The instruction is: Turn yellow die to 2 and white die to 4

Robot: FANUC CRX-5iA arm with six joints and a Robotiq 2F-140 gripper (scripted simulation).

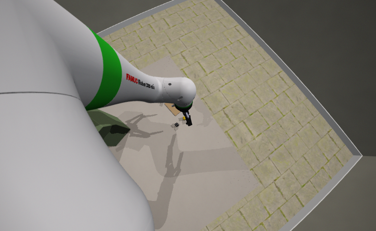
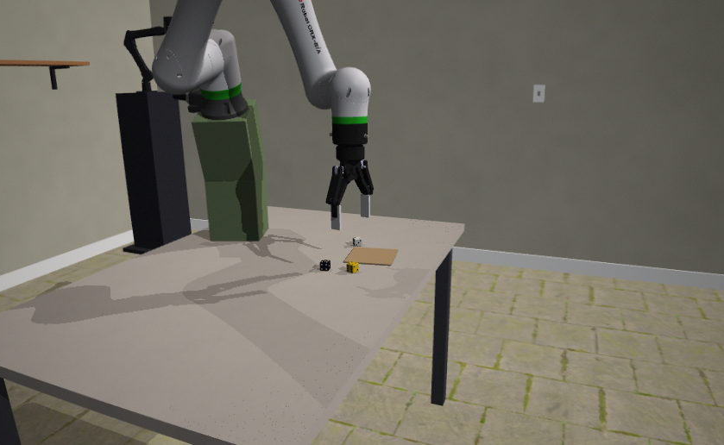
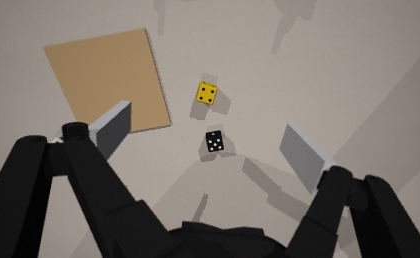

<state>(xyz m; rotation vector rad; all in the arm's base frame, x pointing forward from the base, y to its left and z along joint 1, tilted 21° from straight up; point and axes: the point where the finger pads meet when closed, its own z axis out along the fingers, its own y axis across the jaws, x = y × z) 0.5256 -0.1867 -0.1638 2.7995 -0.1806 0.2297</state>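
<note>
The yellow die is 140 mm below my hand. The rest, counted from my hand: tan mat (150 mm below, 140 mm to the left); white die (220 mm to the left, 140 mm below, 80 mm behind); black die (140 mm below, 80 mm behind, 10 mm to the right).
</note>
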